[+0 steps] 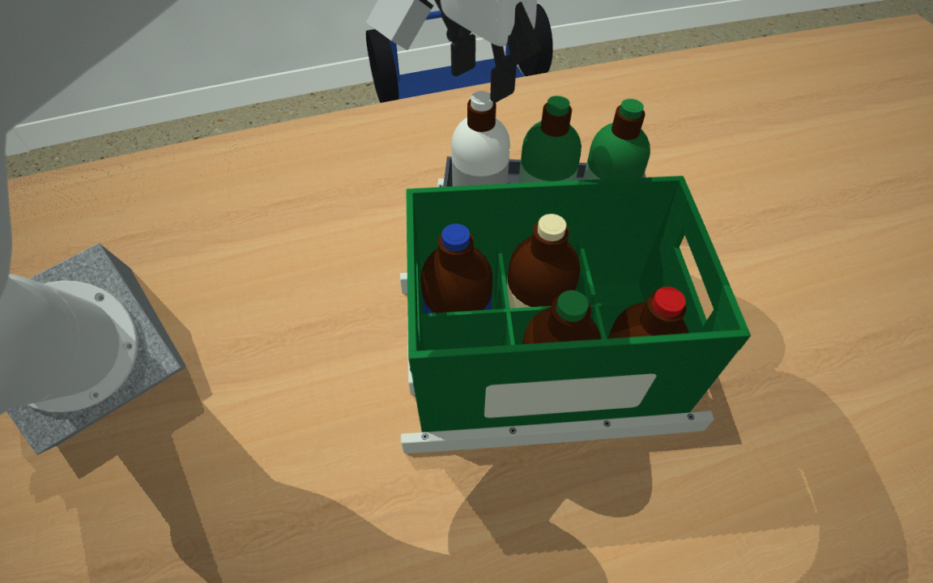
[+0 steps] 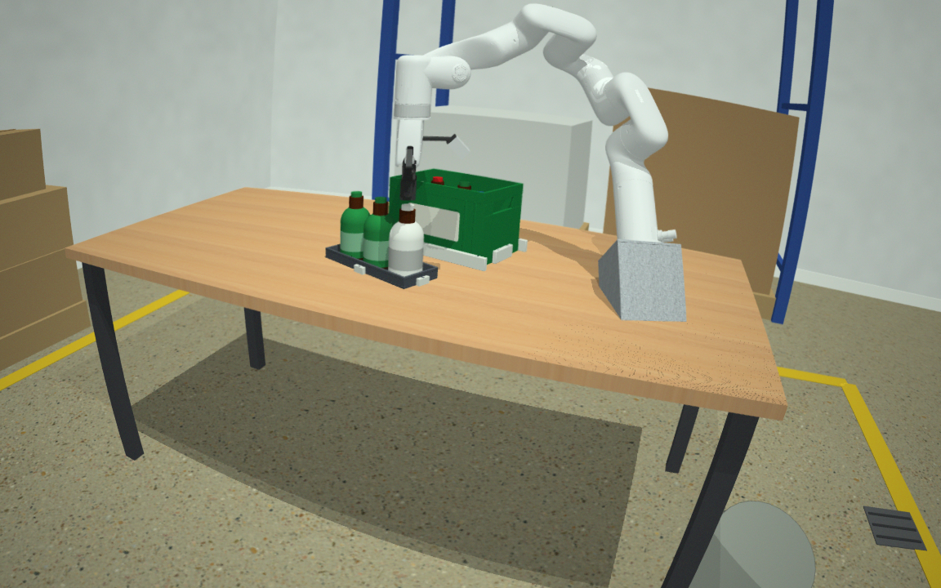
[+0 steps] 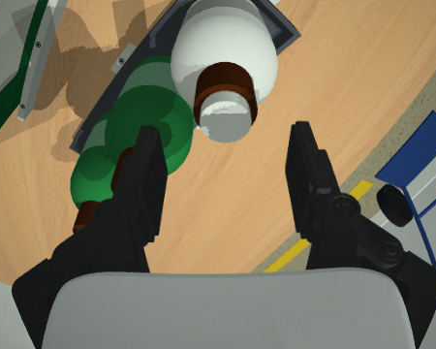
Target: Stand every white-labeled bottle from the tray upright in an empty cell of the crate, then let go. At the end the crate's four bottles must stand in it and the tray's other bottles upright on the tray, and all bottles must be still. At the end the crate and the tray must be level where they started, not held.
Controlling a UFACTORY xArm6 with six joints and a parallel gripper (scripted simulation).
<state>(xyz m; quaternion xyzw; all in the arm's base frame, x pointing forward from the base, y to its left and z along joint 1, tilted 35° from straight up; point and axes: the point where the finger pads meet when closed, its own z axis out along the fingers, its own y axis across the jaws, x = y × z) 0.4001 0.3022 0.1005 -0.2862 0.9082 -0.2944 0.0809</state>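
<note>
Right now my hand is 11 cm above the white-labeled bottle. Also, from my hand: green bottle (11 cm below, 8 cm ahead, 3 cm to the right); brown bottle (20 cm to the right, 11 cm below, 7 cm behind); dark tray (18 cm below, 9 cm ahead, 2 cm to the right).
</note>
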